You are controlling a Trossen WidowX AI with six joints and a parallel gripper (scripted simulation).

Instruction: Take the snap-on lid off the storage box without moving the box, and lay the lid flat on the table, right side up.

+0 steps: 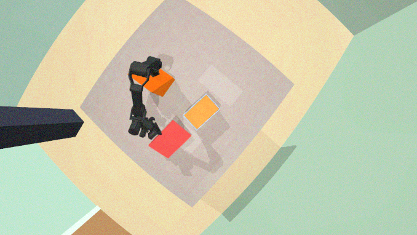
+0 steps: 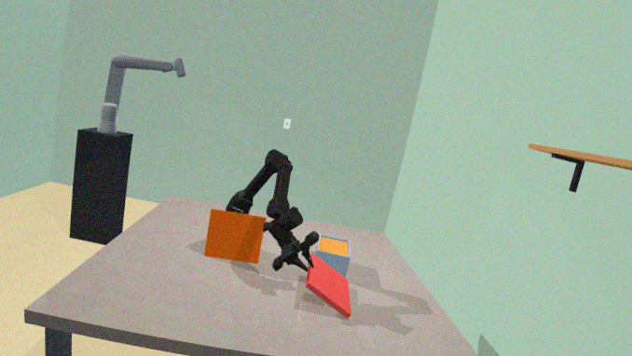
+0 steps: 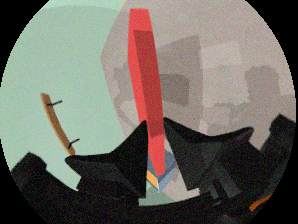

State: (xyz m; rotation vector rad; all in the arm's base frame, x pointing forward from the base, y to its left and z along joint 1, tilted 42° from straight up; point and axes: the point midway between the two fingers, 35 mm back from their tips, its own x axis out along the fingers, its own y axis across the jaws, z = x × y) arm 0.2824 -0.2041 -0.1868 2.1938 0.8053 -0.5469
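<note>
Now: gripper tip 70 mm short of the red lid, 10 mm to the left of it and 30 mm above it. Round my gripper tip: storage box (120 mm ahead, 280 mm to the left, 50 mm below).
</note>
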